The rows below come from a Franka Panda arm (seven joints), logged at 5 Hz.
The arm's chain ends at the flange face. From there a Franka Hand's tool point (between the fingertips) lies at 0.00 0.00 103.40 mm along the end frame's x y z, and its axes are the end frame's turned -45 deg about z.
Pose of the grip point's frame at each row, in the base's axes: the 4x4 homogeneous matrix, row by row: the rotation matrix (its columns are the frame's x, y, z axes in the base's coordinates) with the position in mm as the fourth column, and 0 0 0 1 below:
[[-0.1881, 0.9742, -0.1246, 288.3], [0.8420, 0.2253, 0.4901, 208.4], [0.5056, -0.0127, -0.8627, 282.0], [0, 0, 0, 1]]
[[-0.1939, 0.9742, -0.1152, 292.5], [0.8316, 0.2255, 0.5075, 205.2], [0.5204, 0.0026, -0.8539, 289.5], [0, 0, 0, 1]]
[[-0.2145, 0.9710, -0.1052, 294.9], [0.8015, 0.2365, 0.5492, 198.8], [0.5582, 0.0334, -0.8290, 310.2], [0, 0, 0, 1]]
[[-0.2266, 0.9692, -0.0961, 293.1], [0.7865, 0.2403, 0.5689, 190.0], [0.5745, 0.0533, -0.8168, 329.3], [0, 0, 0, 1]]
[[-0.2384, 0.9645, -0.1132, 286.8], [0.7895, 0.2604, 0.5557, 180.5], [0.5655, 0.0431, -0.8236, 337.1], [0, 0, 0, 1]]
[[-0.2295, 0.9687, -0.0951, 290.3], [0.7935, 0.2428, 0.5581, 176.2], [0.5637, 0.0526, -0.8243, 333.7], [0, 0, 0, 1]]
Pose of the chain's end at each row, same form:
[[0.5559, 0.8219, -0.1246, 301.2], [0.7547, -0.4361, 0.4901, 157.7], [0.3485, -0.3665, -0.8627, 371.2], [0, 0, 0, 1]]
[[0.5518, 0.8260, -0.1152, 304.4], [0.7475, -0.4286, 0.5075, 152.7], [0.3698, -0.3661, -0.8539, 377.8], [0, 0, 0, 1]]
[[0.5349, 0.8383, -0.1052, 305.8], [0.7340, -0.3995, 0.5492, 142.0], [0.4183, -0.3711, -0.8290, 395.9], [0, 0, 0, 1]]
[[0.5251, 0.8456, -0.0961, 303.0], [0.7261, -0.3862, 0.5689, 131.2], [0.4439, -0.3685, -0.8168, 413.8], [0, 0, 0, 1]]
[[0.5134, 0.8506, -0.1132, 298.5], [0.7424, -0.3741, 0.5557, 123.0], [0.4303, -0.3694, -0.8236, 422.3], [0, 0, 0, 1]]
[[0.5227, 0.8473, -0.0951, 300.1], [0.7328, -0.3894, 0.5581, 118.5], [0.4358, -0.3614, -0.8243, 418.9], [0, 0, 0, 1]]

